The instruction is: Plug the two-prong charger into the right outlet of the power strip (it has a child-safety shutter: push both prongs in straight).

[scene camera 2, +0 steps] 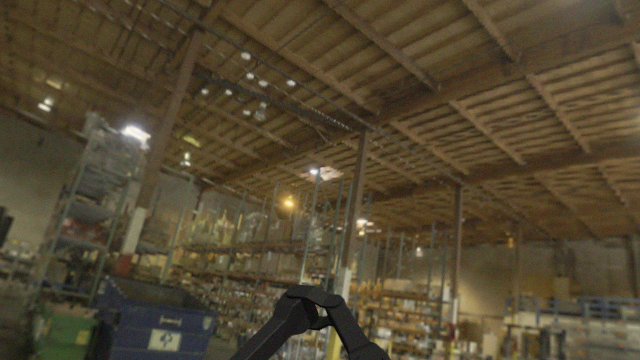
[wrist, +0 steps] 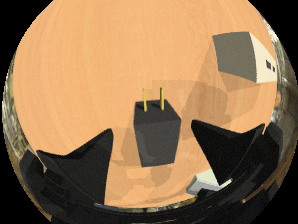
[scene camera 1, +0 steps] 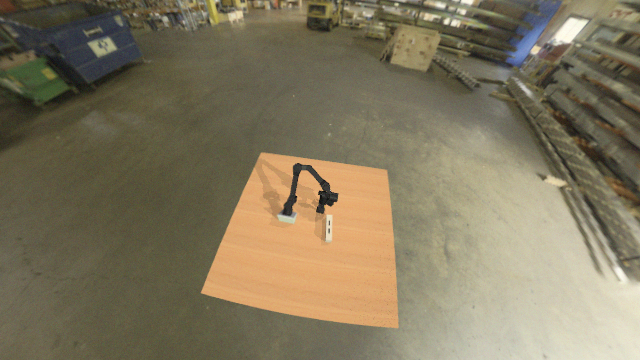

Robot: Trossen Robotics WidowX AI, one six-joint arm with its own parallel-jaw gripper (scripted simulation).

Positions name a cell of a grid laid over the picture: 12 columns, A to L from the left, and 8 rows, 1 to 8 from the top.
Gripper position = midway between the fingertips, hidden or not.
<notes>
My gripper (wrist: G5) is open and holds nothing. I also see a two-prong charger (wrist: G5).
Scene camera 2 misses the two-prong charger: it is out of frame.
</notes>
